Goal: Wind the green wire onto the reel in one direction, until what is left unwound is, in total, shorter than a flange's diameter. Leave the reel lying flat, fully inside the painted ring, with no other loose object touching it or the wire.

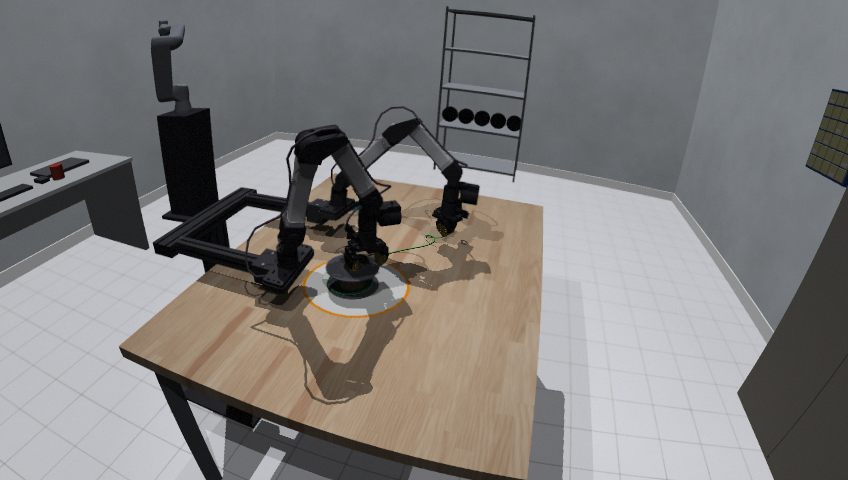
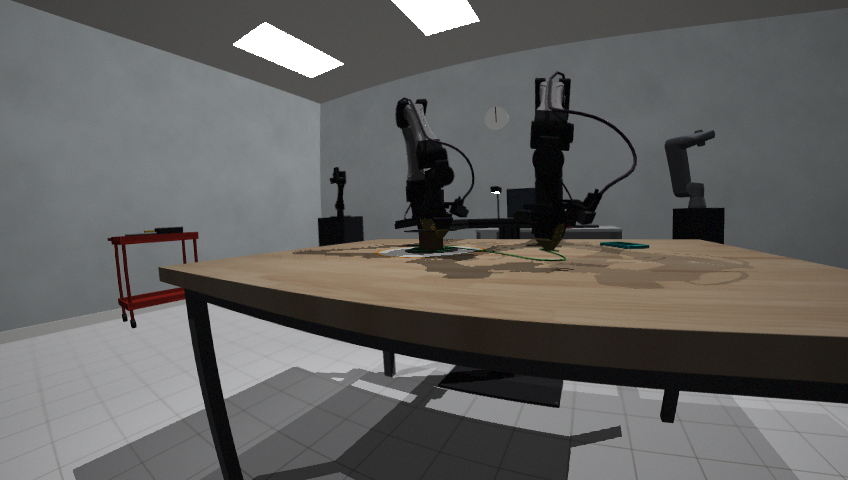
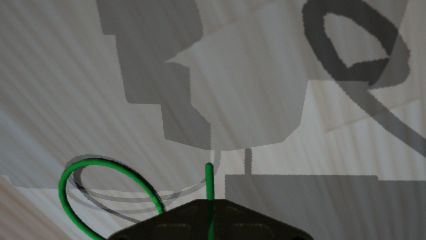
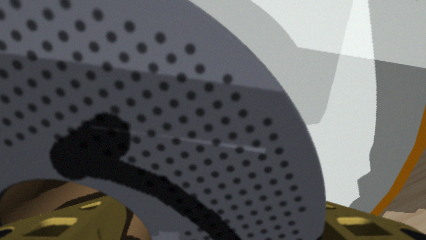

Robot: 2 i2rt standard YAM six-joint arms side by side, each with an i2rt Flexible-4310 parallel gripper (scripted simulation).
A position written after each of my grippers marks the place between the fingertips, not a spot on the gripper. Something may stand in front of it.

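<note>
I can see my left gripper (image 2: 549,250), and image 3 shows me the left gripper (image 3: 210,209) as well. My right gripper (image 2: 435,237) is visible too; image 1 also has the right gripper (image 1: 366,270), and in image 4 I find the right gripper (image 4: 208,205). There is a dark reel (image 1: 336,268), and I see the reel (image 4: 173,116) too, while in image 3 the reel is out of frame.
</note>
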